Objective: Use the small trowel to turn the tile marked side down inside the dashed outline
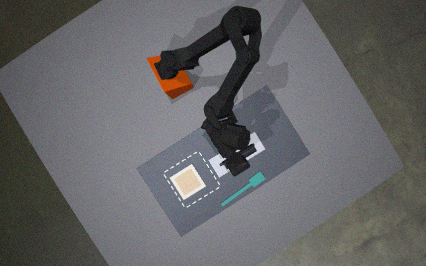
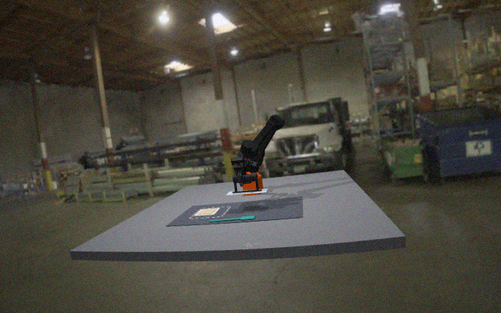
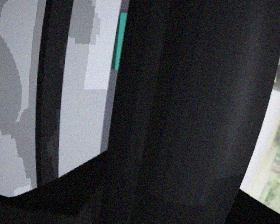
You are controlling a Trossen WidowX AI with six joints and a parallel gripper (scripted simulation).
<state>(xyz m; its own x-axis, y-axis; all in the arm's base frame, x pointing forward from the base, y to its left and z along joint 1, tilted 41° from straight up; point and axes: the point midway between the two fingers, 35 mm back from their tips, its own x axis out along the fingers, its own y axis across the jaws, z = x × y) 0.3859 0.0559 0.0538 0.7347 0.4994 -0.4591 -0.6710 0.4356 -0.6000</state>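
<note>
Now: gripper tip 10 mm past the dark mat, 40 mm to the left of it and 160 mm above it. Also, from my gripper tip: tile 210 mm to the right, 140 mm below; teal trowel 120 mm ahead, 140 mm below.
</note>
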